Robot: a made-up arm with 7 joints.
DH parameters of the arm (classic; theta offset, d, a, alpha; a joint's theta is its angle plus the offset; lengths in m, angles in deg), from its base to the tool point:
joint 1: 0 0.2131 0 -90
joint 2: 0 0 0 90
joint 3: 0 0.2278 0.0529 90
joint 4: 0 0 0.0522 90
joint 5: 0 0.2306 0 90
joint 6: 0 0 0.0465 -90
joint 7: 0 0.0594 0 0
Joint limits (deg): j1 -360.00..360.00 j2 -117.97..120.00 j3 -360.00..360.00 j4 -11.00..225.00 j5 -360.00..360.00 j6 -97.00..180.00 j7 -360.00..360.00
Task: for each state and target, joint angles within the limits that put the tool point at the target. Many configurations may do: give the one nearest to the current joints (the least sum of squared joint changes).
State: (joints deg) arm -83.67 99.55 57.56 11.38 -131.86 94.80 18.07
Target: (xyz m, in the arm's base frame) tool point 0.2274 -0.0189 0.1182
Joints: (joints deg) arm -94.15 94.99 77.70 21.28 -136.66 95.36 18.07
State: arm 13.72 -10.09 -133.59 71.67 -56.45 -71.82 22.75
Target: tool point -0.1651 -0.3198 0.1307
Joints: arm 28.80 -58.50 -149.89 62.71 -53.05 -57.06 22.75
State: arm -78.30 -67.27 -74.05 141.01 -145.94 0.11 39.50
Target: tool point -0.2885 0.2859 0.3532
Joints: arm -92.79 -77.58 -81.07 106.14 -152.58 -23.71 39.50
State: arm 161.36 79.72 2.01 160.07 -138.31 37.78 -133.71
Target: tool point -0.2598 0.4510 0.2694
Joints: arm 121.38 89.34 6.12 188.37 -137.78 46.67 -133.71
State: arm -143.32 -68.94 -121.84 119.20 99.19 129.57 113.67
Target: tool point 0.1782 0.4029 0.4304
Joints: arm -140.87 -58.09 -117.00 132.01 106.29 114.49 113.67
